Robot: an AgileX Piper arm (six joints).
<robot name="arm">
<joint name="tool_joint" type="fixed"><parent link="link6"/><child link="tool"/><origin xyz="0 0 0" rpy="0 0 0"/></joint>
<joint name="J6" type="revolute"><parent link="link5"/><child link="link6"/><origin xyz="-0.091 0 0" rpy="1.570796 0 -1.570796"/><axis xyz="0 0 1"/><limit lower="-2.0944" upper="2.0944"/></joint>
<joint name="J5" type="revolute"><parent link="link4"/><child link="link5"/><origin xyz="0 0 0" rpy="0 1.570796 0"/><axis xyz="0 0 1"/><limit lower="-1.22" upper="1.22"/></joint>
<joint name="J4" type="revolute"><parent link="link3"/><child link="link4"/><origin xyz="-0.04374 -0.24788 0" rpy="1.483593 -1.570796 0"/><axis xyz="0 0 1"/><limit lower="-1.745" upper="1.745"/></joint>
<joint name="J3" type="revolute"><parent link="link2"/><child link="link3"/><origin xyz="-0.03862 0.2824 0" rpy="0 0 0"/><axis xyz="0 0 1"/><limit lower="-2.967" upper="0"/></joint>
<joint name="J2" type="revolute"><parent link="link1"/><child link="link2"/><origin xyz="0 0 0" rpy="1.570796 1.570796 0"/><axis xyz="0 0 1"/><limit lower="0" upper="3.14"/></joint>
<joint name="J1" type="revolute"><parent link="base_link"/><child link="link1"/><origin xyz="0 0 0.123" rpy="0 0 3.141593"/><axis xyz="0 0 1"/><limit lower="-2.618" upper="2.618"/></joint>
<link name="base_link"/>
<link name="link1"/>
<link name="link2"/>
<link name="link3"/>
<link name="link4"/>
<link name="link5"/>
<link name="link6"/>
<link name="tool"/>
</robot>
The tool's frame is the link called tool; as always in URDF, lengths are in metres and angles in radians.
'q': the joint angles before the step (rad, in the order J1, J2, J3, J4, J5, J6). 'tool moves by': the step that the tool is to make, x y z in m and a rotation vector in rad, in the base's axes. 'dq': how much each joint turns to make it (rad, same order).
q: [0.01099 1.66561 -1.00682 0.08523 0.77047 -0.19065]
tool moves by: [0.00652 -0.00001 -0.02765 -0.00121 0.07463 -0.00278]
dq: [0.00001 0.08937 0.00002 0.00000 -0.01491 0.00178]
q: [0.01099 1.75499 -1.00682 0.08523 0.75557 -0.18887]
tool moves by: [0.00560 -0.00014 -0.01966 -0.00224 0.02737 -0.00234]
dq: [0.00001 0.06377 -0.00082 0.00000 -0.03569 0.00001]
